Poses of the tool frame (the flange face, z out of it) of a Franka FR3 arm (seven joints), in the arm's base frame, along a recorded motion.
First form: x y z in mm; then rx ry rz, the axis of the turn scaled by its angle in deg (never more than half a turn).
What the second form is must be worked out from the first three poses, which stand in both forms.
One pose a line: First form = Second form
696.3, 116.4, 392.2, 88.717, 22.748, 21.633 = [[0.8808, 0.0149, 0.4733, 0.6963], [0.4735, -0.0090, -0.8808, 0.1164], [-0.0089, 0.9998, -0.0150, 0.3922], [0, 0, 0, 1]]
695.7, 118.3, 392.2, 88.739, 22.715, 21.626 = [[0.8810, 0.0147, 0.4729, 0.6957], [0.4731, -0.0094, -0.8810, 0.1183], [-0.0085, 0.9998, -0.0152, 0.3922], [0, 0, 0, 1]]
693.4, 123.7, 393.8, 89.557, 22.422, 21.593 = [[0.8832, 0.0152, 0.4688, 0.6934], [0.4691, -0.0233, -0.8829, 0.1237], [-0.0025, 0.9996, -0.0277, 0.3938], [0, 0, 0, 1]]
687.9, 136.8, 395.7, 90.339, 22.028, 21.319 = [[0.8870, 0.0167, 0.4614, 0.6879], [0.4617, -0.0357, -0.8863, 0.1368], [0.0016, 0.9992, -0.0394, 0.3957], [0, 0, 0, 1]]
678.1, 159.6, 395.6, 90.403, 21.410, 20.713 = [[0.8932, 0.0162, 0.4494, 0.6781], [0.4497, -0.0352, -0.8925, 0.1596], [0.0013, 0.9992, -0.0387, 0.3956], [0, 0, 0, 1]]
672.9, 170.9, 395.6, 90.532, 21.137, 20.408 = [[0.8961, 0.0168, 0.4435, 0.6729], [0.4438, -0.0365, -0.8954, 0.1709], [0.0012, 0.9992, -0.0402, 0.3956], [0, 0, 0, 1]]
